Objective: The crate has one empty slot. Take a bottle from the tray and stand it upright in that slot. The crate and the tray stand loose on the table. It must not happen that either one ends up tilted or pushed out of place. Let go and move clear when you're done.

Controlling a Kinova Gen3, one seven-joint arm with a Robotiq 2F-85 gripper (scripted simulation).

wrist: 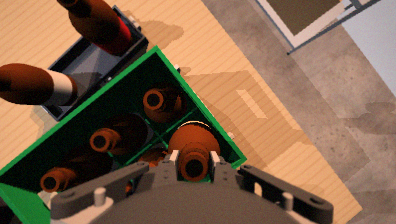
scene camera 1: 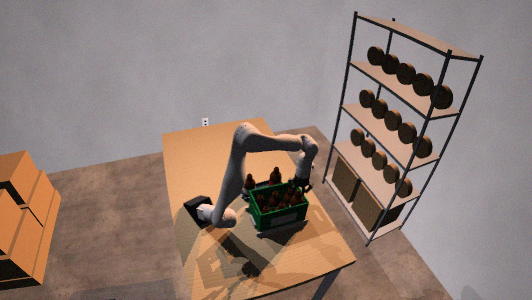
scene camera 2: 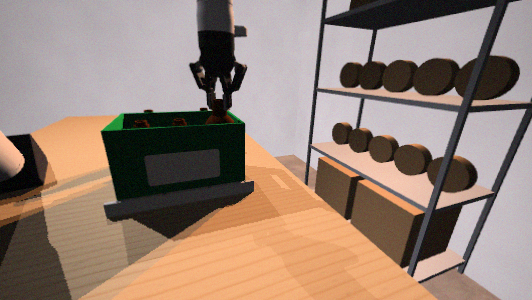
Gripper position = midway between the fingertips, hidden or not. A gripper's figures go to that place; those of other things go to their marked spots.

Labels:
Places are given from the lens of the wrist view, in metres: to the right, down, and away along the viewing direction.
my gripper [wrist: 194, 159]: 0.00, 0.05, 0.17
brown bottle [wrist: 194, 138]: 0.00, 0.03, 0.18
green crate [wrist: 75, 129]: -0.18, 0.03, 0.22
The marked spots on the brown bottle and the green crate are 0.18 m apart.

